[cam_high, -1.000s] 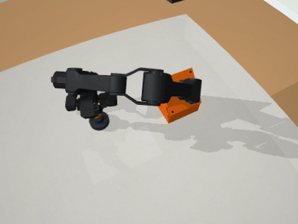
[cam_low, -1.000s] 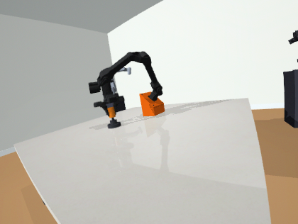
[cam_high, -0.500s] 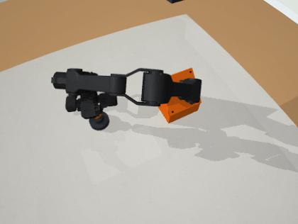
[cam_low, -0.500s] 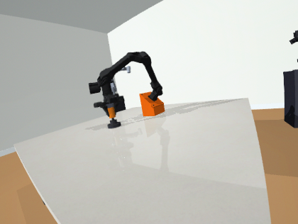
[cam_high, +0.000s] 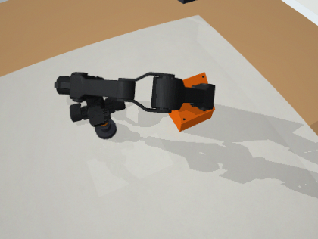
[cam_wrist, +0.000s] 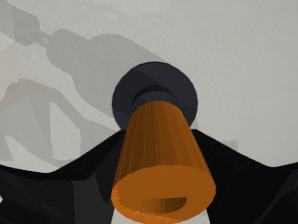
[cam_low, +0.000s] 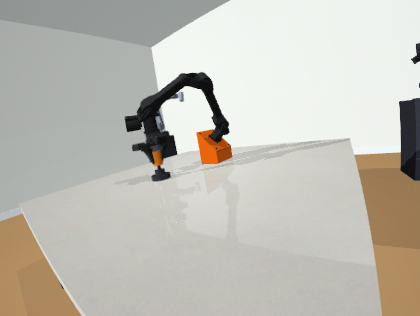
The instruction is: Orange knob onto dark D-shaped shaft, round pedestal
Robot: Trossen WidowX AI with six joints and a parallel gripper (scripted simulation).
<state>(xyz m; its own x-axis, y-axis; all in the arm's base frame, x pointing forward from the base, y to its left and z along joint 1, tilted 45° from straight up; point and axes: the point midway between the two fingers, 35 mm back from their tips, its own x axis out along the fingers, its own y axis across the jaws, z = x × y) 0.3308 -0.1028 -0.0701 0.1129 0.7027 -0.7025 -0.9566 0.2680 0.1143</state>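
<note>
Right now my gripper tip is 20 mm below the orange knob. Also, from my gripper tip: round pedestal 40 mm below.
</note>
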